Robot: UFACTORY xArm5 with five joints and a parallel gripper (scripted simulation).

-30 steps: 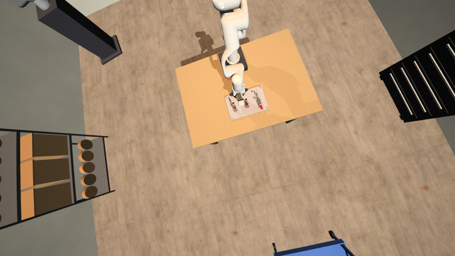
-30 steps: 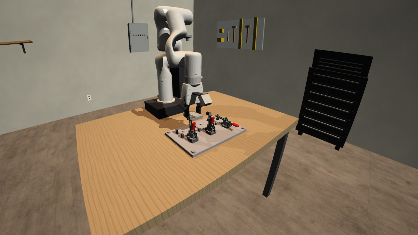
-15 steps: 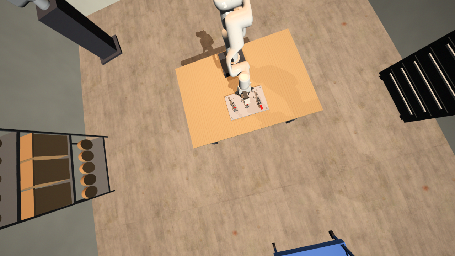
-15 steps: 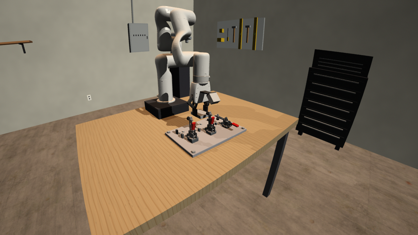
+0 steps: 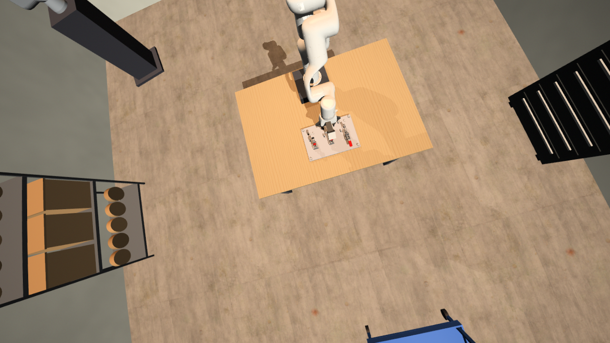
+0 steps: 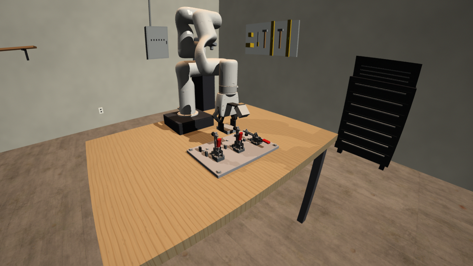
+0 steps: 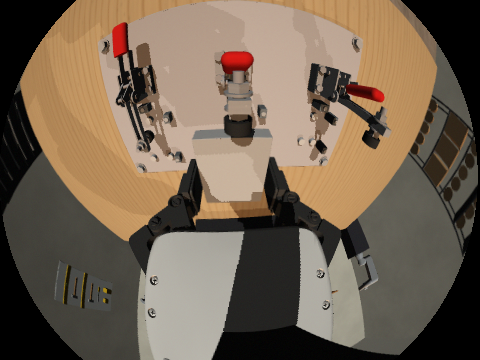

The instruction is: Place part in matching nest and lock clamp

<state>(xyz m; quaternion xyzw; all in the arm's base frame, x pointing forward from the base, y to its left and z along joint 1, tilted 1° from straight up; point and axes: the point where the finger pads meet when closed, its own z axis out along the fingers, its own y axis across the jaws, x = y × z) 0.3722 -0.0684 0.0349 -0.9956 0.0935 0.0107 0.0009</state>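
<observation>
The flat part lies 1 cm below my hand. From my hand the other things lie so: grey fixture plate 5 cm ahead, 1 cm to the right, 9 cm below.
</observation>
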